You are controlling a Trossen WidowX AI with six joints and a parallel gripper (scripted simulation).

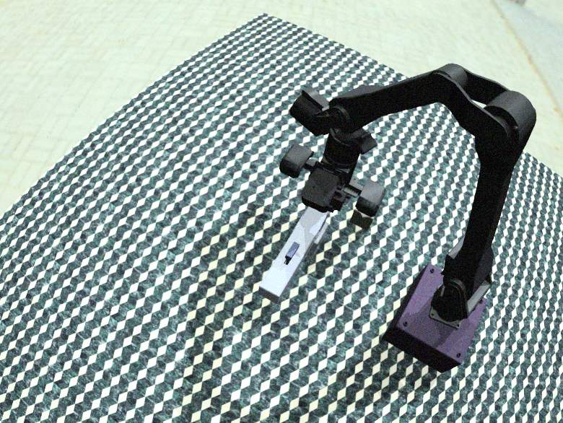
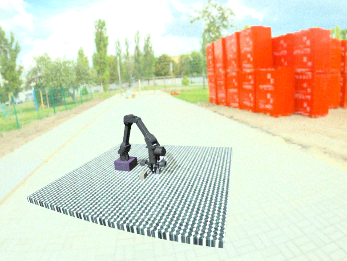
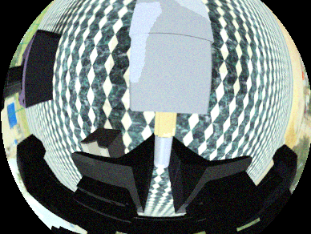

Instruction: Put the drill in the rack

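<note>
My gripper tip is 5 cm to the right of the cream drill and 3 cm below it. From my gripper tip the other things lie so: grey rack: 8 cm behind, 4 cm to the right; then key: 1 cm ahead, 15 cm to the left, 3 cm above; then housing: 1 cm ahead, 13 cm to the left, 2 cm above.
</note>
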